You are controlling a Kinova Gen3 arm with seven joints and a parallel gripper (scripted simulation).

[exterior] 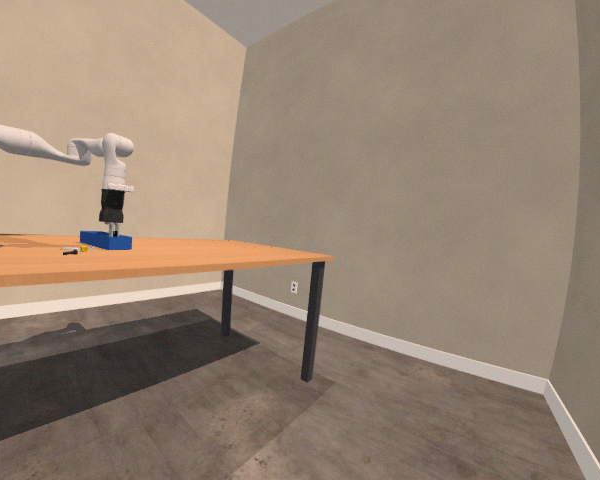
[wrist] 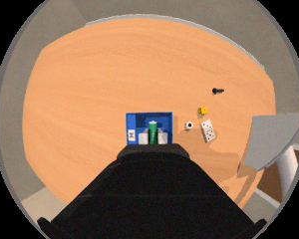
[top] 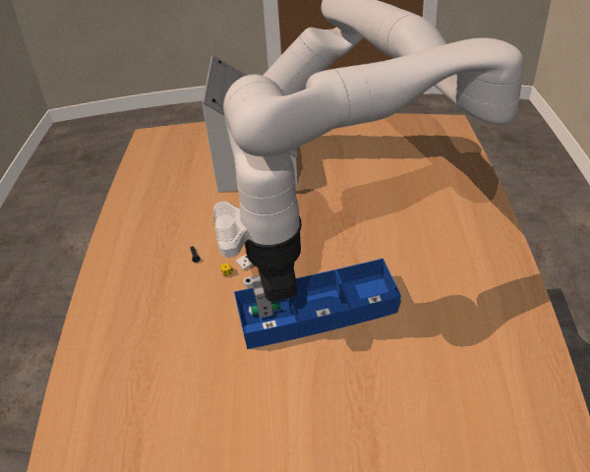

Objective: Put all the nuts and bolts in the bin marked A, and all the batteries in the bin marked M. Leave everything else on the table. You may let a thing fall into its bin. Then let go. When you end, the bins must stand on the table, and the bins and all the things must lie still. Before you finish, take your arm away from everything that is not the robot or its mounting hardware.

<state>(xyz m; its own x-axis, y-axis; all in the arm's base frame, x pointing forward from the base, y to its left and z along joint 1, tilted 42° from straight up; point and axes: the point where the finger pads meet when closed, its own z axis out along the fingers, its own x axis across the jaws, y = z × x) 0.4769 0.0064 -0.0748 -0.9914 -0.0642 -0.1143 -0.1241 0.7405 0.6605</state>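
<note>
Now: the silver nut 80 mm behind my hand, 40 mm below it and 20 mm to the right of it. Round my hand: yellow die (110 mm behind, 60 mm to the right, 40 mm below); then green battery (10 mm below); then blue three-compartment bin (80 mm to the left, 20 mm below).
</note>
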